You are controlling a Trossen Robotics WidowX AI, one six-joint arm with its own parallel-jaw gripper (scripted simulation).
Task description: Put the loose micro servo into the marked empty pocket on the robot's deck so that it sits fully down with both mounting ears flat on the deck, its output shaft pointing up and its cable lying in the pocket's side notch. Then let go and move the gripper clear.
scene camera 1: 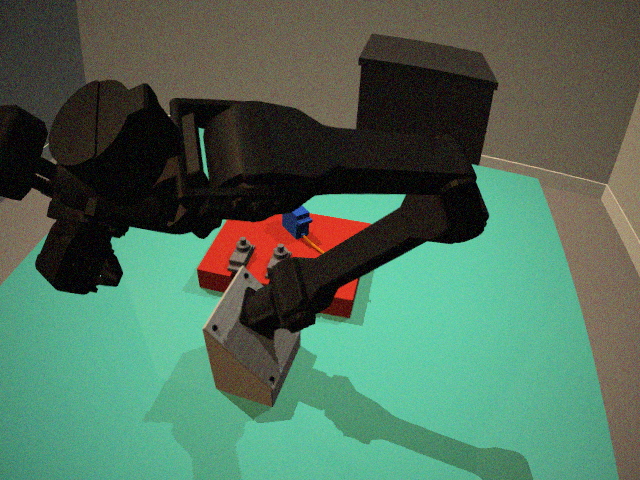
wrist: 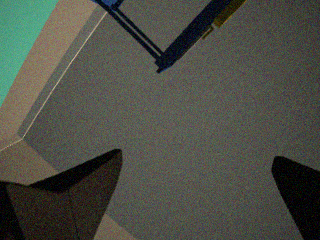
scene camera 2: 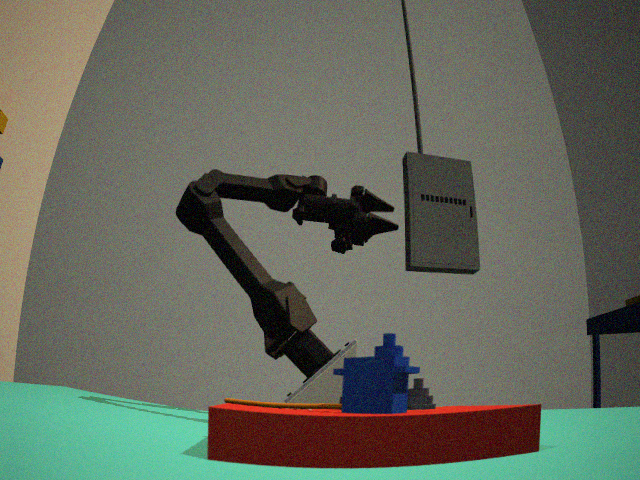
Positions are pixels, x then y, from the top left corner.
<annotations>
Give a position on a blue micro servo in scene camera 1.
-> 297, 222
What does my gripper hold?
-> Nothing.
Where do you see a red deck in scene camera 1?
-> At 265, 235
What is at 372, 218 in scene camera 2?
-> My gripper.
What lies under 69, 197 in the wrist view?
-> My gripper.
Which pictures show the blue micro servo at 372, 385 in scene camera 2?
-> Scene camera 1 and scene camera 2 only.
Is my gripper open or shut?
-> Open.
</annotations>
